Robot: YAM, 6 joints.
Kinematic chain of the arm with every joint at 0, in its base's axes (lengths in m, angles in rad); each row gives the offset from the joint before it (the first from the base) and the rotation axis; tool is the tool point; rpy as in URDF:
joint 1: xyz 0 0 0.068 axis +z
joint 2: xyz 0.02 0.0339 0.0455 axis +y
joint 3: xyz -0.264 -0.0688 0 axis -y
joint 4: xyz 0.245 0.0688 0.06 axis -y
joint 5: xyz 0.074 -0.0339 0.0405 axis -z
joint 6: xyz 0.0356 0 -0.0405 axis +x
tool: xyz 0 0 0 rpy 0 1.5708 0
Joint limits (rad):
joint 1: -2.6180..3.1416
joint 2: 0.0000..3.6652
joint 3: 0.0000..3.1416
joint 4: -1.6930..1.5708
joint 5: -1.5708..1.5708
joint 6: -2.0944..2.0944
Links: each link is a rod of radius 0.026 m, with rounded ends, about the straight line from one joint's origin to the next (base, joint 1, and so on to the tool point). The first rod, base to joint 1, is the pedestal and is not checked.
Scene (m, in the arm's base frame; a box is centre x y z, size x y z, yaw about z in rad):
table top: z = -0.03
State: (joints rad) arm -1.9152 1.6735 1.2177 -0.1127 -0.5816 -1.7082
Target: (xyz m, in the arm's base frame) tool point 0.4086 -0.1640 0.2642
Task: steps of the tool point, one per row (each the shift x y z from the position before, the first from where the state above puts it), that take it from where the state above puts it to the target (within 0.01 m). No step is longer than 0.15 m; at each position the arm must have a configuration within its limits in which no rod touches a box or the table.
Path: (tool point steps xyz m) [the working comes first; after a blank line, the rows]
Joints at the target: -0.4305 1.8872 1.4334 -0.0200 -0.6476 -1.7082
Straight joint move there: clear.

1: 0.1115 -0.0283 0.0005
2: 0.1184 0.0061 0.0000
3: 0.1145 0.0421 -0.0004
4: 0.0997 0.0762 -0.0009
5: 0.0747 0.1050 -0.0013

